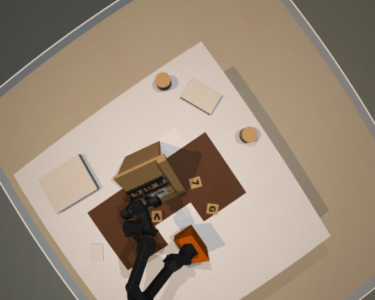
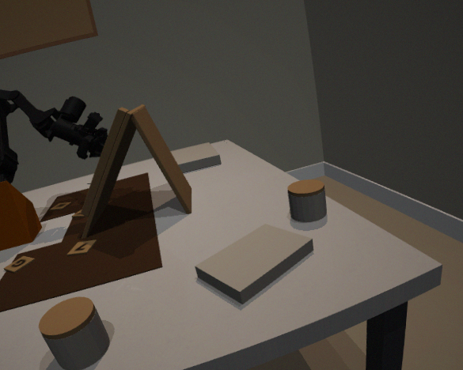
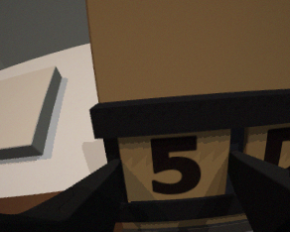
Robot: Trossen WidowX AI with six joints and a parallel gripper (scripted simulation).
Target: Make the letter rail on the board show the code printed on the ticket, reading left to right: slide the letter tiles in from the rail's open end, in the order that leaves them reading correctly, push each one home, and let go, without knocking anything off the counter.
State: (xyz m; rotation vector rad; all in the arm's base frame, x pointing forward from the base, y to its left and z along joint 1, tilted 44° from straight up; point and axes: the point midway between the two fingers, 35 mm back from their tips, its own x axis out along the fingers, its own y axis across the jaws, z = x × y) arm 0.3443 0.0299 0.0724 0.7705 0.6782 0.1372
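Now: gripper tip 8 cm above the white ticket, 7 cm to the left of it and 6 cm past it. Also, from my gripper tip: brown mat (17 cm below, 17 cm behind, 6 cm to the right); then pale card (41 cm to the left, 17 cm behind, 16 cm below); then flat slab (51 cm to the right, 25 cm ahead, 15 cm below).
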